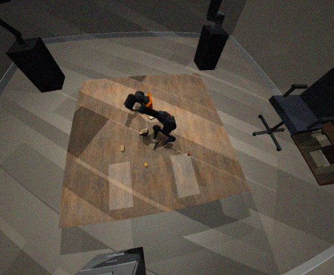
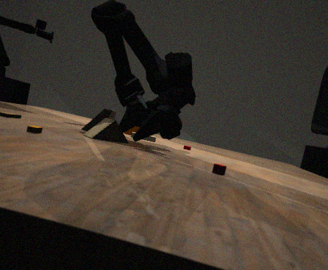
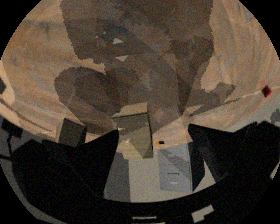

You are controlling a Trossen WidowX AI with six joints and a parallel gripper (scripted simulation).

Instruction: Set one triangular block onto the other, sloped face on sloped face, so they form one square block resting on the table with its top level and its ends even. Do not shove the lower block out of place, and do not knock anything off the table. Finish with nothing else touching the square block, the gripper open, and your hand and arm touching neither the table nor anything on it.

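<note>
Right now my gripper tip is 15 cm short of the yellow piece, 13 cm to the left of it and 1 cm above it. Also, from my gripper tip: dark flat piece (28 cm to the right, 1 cm below, 1 cm behind); then pale triangular block (4 cm to the right, 1 cm above).
</note>
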